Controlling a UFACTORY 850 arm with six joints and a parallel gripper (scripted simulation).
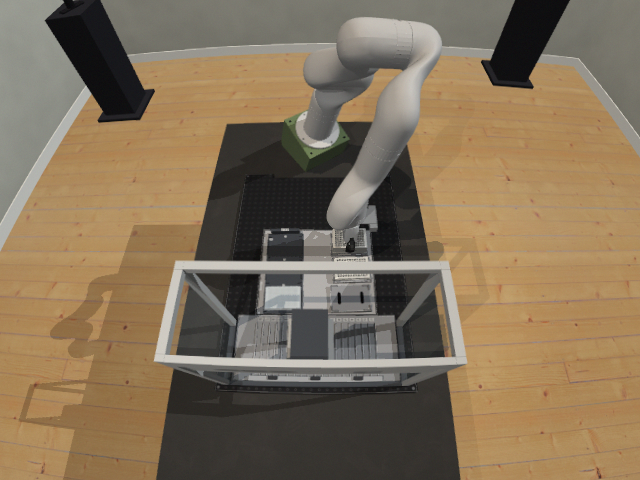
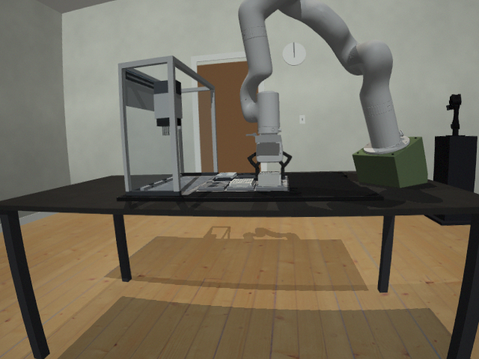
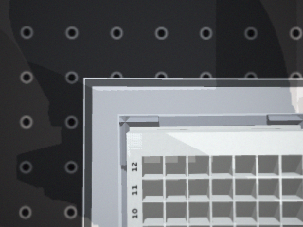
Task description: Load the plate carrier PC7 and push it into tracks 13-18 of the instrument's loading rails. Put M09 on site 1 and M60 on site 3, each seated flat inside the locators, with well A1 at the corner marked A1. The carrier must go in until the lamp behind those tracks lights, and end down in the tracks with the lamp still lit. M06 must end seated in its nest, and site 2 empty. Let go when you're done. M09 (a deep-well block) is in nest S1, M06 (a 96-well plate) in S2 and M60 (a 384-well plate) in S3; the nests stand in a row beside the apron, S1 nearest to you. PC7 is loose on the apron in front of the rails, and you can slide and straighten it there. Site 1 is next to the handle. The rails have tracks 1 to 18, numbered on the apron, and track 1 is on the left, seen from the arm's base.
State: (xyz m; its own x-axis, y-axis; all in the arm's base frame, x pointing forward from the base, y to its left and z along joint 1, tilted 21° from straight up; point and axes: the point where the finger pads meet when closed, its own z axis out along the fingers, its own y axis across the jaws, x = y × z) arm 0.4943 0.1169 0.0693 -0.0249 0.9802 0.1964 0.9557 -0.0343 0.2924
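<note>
Right now my hand is 40 mm above the nest s1. From my hand the other things lie so: plate carrier PC7: 240 mm to the right, 120 mm ahead, 30 mm below; nest S2: 110 mm ahead, 40 mm below, 10 mm to the left; nest s3: 220 mm ahead, 40 mm below.
</note>
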